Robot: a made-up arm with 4 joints. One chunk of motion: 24 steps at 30 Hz.
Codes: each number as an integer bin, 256 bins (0 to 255) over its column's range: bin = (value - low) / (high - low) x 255, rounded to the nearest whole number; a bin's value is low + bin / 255 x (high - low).
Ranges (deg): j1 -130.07..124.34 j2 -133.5..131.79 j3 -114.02..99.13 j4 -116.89..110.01
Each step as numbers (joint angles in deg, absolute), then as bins.
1 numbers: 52.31 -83.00 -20.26 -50.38
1 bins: 183 49 112 75
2 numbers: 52.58 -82.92 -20.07 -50.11
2 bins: 183 49 112 75
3 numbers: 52.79 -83.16 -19.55 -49.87
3 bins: 183 48 113 75
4 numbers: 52.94 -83.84 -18.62 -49.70
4 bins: 183 48 114 76
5 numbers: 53.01 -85.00 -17.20 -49.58
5 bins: 184 47 116 76
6 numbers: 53.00 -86.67 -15.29 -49.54
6 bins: 183 45 118 76
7 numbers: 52.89 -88.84 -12.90 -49.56
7 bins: 183 43 121 76
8 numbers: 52.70 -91.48 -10.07 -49.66
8 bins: 183 40 124 76
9 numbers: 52.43 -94.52 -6.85 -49.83
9 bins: 183 37 128 75
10 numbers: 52.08 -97.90 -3.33 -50.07
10 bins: 183 34 132 75
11 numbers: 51.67 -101.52 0.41 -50.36
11 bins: 182 31 137 75
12 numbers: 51.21 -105.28 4.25 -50.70
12 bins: 182 27 141 74
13 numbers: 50.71 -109.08 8.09 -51.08
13 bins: 181 23 146 74
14 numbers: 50.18 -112.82 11.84 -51.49
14 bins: 181 20 151 73
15 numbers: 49.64 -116.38 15.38 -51.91
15 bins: 180 16 155 73
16 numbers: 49.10 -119.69 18.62 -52.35
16 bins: 180 13 159 73
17 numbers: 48.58 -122.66 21.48 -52.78
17 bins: 179 10 162 72
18 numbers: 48.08 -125.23 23.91 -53.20
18 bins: 179 8 165 72
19 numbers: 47.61 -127.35 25.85 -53.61
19 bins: 178 6 167 71
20 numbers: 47.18 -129.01 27.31 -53.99
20 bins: 178 4 169 71
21 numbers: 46.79 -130.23 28.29 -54.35
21 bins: 177 3 170 70
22 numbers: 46.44 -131.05 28.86 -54.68
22 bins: 177 2 171 70
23 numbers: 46.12 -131.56 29.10 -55.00
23 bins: 177 2 171 70
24 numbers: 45.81 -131.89 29.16 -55.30
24 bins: 176 2 171 69
